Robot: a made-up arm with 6 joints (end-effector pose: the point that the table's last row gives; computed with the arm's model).
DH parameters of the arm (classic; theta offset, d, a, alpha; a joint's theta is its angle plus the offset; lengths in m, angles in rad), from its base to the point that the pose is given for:
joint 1: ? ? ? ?
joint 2: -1.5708 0 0.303 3.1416
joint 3: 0 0 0 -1.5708
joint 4: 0 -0.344 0 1.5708
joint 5: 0 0.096 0 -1.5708
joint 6: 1.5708 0 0 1.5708
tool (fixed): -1.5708 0 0 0
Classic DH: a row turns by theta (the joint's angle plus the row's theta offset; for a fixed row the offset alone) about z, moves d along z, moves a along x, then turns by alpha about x.
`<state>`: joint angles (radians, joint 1 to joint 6).
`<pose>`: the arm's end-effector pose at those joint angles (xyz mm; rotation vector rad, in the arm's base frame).
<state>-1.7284 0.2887 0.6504 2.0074 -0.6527 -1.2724</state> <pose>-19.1 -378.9 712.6 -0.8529 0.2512 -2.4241</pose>
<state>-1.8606 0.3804 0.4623 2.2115 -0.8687 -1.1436</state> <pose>-73.3 -446.7 605.2 -0.9584 0.9093 -2.5945</pose>
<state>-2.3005 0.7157 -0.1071 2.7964 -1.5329 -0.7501</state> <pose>-237.1 -400.6 217.6 0.9062 -2.1795 1.4647</pose>
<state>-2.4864 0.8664 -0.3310 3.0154 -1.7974 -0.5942</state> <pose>-233.5 -299.5 99.3 0.8914 -2.3945 1.0244</pose>
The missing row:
joint 1: 0 0.219 0 -1.5708
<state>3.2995 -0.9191 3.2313 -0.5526 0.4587 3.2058</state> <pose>448.2 154.1 138.5 0.4143 1.4634 0.0084</pose>
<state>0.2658 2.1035 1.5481 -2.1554 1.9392 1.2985</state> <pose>479.2 185.4 -184.3 -0.0761 0.6165 -1.8312</pose>
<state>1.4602 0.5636 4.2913 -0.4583 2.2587 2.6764</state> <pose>69.2 -156.8 320.2 2.6202 1.5936 -0.3611</pose>
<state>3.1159 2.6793 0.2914 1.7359 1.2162 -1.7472</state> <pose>50.5 -17.1 -356.7 2.2139 -1.4966 -0.5991</pose>
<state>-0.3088 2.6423 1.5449 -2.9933 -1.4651 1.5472</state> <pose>304.5 2.5 -359.6 1.4739 -0.4008 0.1552</pose>
